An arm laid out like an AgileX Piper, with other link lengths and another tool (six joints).
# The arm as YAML. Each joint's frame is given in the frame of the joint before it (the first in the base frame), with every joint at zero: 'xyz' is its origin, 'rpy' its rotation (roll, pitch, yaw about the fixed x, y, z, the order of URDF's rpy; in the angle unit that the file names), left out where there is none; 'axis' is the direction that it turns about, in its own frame. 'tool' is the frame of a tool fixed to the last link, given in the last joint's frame.
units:
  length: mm
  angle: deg
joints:
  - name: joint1
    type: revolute
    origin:
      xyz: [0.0, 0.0, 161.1]
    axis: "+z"
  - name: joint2
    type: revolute
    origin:
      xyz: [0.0, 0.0, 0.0]
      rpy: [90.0, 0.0, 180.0]
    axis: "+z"
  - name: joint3
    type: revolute
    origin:
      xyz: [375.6, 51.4, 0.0]
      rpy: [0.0, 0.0, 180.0]
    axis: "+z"
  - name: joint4
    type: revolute
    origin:
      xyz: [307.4, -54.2, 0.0]
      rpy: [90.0, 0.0, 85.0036]
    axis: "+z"
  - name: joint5
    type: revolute
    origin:
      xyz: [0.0, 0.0, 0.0]
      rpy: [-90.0, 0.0, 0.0]
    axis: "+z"
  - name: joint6
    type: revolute
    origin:
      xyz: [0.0, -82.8, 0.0]
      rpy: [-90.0, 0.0, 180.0]
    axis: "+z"
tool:
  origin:
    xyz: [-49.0, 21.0, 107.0]
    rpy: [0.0, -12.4, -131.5]
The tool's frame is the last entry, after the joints.
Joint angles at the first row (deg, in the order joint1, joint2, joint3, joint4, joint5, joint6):
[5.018 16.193 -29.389 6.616 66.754 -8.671]
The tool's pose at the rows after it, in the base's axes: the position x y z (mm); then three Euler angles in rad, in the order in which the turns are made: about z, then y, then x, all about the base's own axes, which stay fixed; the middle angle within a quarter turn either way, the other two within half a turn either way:
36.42 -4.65 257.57 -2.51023 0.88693 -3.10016
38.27 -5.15 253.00 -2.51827 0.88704 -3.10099
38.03 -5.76 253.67 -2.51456 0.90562 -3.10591
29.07 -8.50 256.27 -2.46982 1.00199 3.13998
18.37 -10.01 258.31 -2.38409 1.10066 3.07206
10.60 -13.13 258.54 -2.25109 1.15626 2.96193
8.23 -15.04 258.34 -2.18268 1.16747 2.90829
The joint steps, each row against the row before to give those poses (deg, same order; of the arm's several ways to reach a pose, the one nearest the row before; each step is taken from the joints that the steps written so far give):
[-0.259 0.000 1.331 -0.088 -1.200 -1.828]
[-0.112 0.000 0.907 0.002 -0.831 -0.660]
[-0.298 -0.766 0.064 -0.053 -0.321 -0.236]
[-1.479 -5.511 0.118 -0.379 -0.084 -0.049]
[-1.808 -5.901 0.001 -0.248 0.110 0.532]
[-1.021 -3.837 -0.001 -1.323 0.105 2.069]
[-0.061 -1.049 0.001 -0.941 0.000 1.560]

